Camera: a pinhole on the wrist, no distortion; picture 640 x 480 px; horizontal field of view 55.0 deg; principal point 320.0 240.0 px. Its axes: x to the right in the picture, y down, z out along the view. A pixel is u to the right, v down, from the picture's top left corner.
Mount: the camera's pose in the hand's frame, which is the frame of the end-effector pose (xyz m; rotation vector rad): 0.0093 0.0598 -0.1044 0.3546 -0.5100 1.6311
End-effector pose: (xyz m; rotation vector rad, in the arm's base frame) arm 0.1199 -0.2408 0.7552 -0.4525 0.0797 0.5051
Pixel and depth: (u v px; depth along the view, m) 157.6 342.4 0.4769
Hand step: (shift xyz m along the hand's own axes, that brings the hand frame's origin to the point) -0.0845 -0.3015 0.2277
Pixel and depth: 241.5 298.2 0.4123
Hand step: -0.0495 -0.2025 0.2150
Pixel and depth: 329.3 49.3 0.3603
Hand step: 0.0959 -0.1149 0.2186
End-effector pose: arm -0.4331 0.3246 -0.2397 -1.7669 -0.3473 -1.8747
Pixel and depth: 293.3 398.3 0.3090
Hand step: -0.0879 -0.1183 0.1422
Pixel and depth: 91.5 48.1 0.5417
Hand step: 0.1668 -0.3811 0.2743
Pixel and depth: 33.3 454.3 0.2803
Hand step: -0.0893 -0.2045 0.0557
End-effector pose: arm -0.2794 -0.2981 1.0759 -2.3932 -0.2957 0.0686
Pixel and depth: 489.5 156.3 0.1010
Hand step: 0.0129 0.0319 -0.0025
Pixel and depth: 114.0 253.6 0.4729
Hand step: -0.0119 -0.3220 0.2160
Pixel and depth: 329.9 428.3 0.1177
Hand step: -0.0343 -0.0025 -0.0076
